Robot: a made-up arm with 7 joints.
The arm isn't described. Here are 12 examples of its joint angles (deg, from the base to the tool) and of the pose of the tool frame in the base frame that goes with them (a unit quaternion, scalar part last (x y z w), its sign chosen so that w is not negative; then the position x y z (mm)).
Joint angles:
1: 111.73 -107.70 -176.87 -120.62 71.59 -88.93 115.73
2: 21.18 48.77 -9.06 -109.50 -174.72 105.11 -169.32
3: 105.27 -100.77 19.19 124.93 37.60 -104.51 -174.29
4: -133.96 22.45 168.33 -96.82 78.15 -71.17 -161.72
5: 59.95 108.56 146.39 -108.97 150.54 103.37 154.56
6: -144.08 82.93 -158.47 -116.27 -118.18 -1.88 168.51
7: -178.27 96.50 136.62 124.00 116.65 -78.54 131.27
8: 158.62 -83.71 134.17 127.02 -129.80 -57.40 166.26
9: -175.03 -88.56 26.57 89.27 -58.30 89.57 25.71
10: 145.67 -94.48 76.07 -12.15 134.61 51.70 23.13
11: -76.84 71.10 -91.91 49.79 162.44 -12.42 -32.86
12: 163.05 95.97 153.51 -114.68 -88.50 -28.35 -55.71
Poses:
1: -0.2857 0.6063 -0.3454 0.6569 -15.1 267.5 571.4
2: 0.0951 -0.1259 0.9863 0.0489 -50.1 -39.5 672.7
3: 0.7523 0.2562 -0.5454 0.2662 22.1 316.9 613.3
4: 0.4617 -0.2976 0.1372 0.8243 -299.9 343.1 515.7
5: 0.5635 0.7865 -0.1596 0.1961 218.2 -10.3 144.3
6: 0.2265 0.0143 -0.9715 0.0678 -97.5 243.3 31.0
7: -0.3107 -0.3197 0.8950 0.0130 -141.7 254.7 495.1
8: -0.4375 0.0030 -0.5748 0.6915 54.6 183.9 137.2
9: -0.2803 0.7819 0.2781 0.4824 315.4 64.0 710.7
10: 0.2555 -0.2549 -0.8129 0.4570 662.4 324.1 213.4
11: 0.5802 0.5335 0.0934 0.6083 -186.8 653.6 582.9
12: -0.4860 -0.1875 0.3562 0.7757 -88.3 -251.0 42.4
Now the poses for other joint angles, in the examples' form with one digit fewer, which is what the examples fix.
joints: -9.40 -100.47 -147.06 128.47 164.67 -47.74 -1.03
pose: -0.650 -0.283 0.658 0.253 -39 121 140
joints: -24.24 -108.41 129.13 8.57 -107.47 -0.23 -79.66
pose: 0.379 0.392 0.811 0.211 -652 -352 74
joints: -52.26 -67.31 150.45 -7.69 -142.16 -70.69 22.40
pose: -0.413 -0.037 -0.747 0.520 -461 -534 602
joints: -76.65 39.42 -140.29 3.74 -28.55 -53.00 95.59
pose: -0.214 -0.682 0.698 0.041 126 524 919
